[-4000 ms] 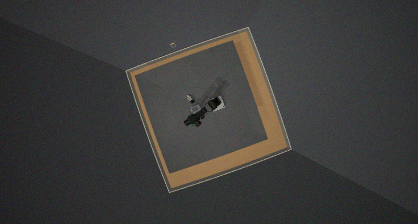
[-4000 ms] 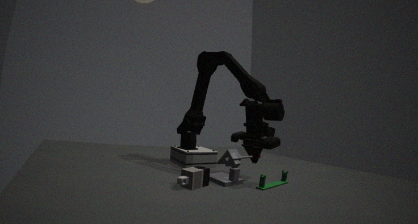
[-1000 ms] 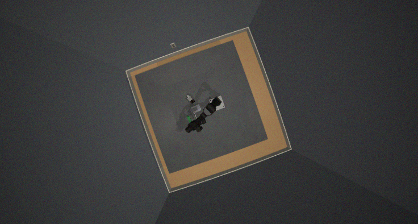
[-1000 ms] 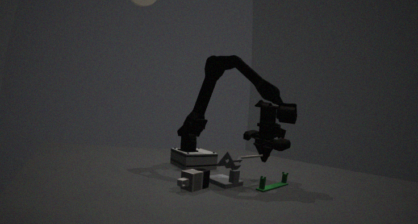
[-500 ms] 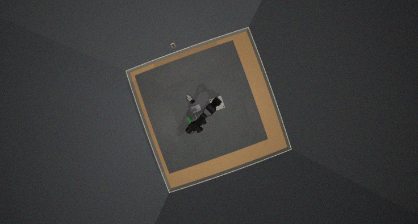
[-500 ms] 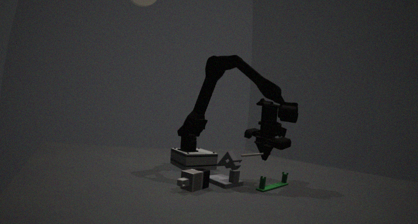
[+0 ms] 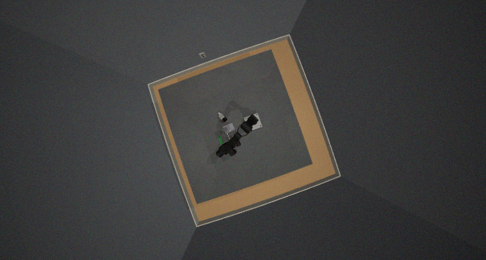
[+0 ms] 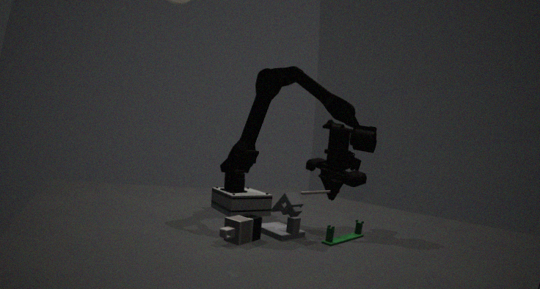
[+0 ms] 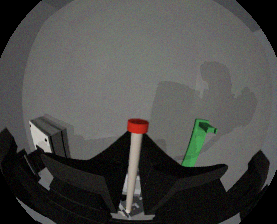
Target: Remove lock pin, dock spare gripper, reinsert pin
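Right now the green pin cradle is 100 mm ahead of my gripper tip, 70 mm to the right of it and 60 mm below it. From my gripper tip the other things lie so: spare gripper (300 mm to the right, 60 mm below, 40 mm behind); then grey mount socket (170 mm to the right, 30 mm below, 20 mm behind).
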